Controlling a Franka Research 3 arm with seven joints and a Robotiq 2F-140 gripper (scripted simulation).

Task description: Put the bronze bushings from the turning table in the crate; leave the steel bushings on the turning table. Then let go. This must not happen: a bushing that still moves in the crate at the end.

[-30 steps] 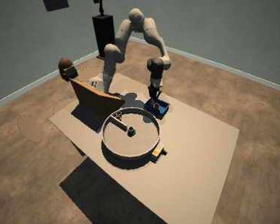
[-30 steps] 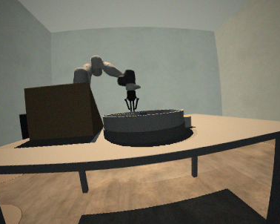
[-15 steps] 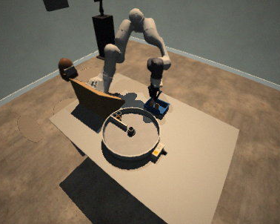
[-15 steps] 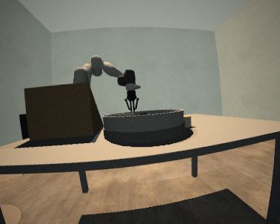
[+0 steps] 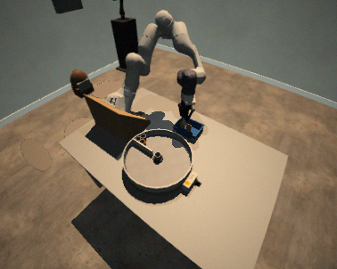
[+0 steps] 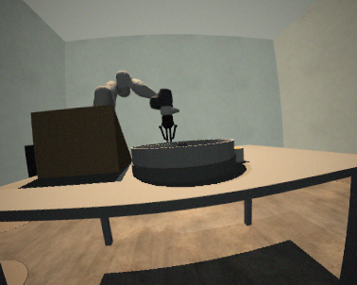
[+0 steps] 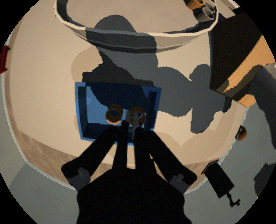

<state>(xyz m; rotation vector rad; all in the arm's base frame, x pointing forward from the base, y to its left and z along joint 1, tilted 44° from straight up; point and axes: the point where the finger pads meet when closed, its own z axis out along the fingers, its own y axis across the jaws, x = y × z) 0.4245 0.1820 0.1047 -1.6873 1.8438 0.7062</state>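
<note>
Right now my hand is 4 cm short of the blue crate and 5 cm above it. Also, from my hand: round grey turning table (2 cm ahead, 36 cm to the right, 2 cm below).
</note>
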